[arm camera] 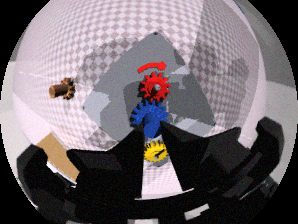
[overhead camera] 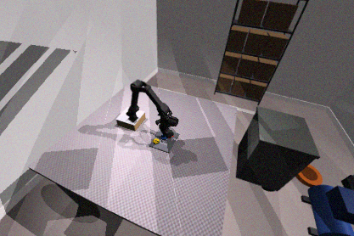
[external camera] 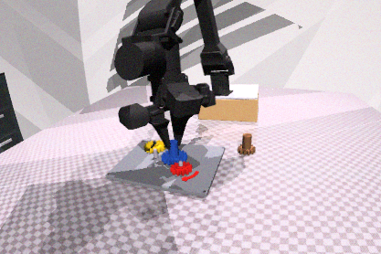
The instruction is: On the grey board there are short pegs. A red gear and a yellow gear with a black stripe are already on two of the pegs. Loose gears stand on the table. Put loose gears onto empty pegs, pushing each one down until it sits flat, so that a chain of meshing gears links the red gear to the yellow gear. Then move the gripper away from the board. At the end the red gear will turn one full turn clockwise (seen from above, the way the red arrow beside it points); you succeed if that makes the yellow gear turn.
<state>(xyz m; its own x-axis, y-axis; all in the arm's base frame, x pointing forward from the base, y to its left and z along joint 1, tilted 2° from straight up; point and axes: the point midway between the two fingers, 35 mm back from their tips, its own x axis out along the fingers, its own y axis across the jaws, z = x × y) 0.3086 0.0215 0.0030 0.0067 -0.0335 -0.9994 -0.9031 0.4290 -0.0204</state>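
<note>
The blue gear is 1 cm below my gripper tip. The rest, counted from my gripper tip: red gear (3 cm ahead, 3 cm to the left, 2 cm below); red arrow (4 cm ahead, 6 cm to the left, 3 cm below); grey board (1 cm ahead, 1 cm to the right, 4 cm below).
</note>
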